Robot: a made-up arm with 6 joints.
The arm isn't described. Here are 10 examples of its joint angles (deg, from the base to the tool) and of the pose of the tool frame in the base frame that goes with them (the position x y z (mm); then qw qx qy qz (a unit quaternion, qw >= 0)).
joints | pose
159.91 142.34 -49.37 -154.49 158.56 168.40 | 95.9 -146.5 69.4 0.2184 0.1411 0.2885 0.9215
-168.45 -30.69 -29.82 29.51 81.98 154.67 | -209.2 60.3 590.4 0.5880 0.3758 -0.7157 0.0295
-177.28 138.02 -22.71 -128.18 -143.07 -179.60 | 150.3 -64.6 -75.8 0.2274 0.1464 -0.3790 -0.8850
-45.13 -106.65 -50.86 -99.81 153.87 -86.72 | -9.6 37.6 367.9 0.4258 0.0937 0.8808 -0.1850
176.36 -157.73 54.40 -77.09 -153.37 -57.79 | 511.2 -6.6 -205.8 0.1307 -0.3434 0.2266 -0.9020
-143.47 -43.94 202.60 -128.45 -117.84 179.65 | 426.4 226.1 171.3 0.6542 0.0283 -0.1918 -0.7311
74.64 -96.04 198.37 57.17 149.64 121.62 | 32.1 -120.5 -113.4 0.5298 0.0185 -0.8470 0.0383
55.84 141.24 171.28 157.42 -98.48 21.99 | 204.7 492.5 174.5 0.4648 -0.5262 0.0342 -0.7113
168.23 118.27 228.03 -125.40 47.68 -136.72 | -281.4 -10.0 440.8 0.6531 0.2213 -0.3889 0.6109
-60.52 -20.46 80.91 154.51 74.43 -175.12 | -29.9 265.7 911.5 0.9250 -0.1470 -0.1879 -0.2958
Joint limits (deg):
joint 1: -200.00..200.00
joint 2: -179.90..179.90
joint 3: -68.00..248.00
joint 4: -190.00..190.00
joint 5: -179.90..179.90
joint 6: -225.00..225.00
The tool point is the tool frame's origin. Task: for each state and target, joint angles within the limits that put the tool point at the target. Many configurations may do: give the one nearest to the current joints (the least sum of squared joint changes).
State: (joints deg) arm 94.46 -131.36 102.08 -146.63 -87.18 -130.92
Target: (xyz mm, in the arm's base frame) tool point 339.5 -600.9 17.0
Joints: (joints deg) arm 126.74 -120.58 75.06 -138.92 -87.18 -130.92
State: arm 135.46 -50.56 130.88 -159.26 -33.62 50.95
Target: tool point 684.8 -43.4 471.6
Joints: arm 184.70 -60.60 117.16 -148.97 -33.62 50.95
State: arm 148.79 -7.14 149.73 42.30 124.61 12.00
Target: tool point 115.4 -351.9 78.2
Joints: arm 100.09 -49.43 190.37 63.38 124.61 12.00
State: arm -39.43 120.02 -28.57 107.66 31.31 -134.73
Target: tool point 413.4 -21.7 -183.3
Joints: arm -9.35 93.73 -3.43 113.25 31.31 -134.73
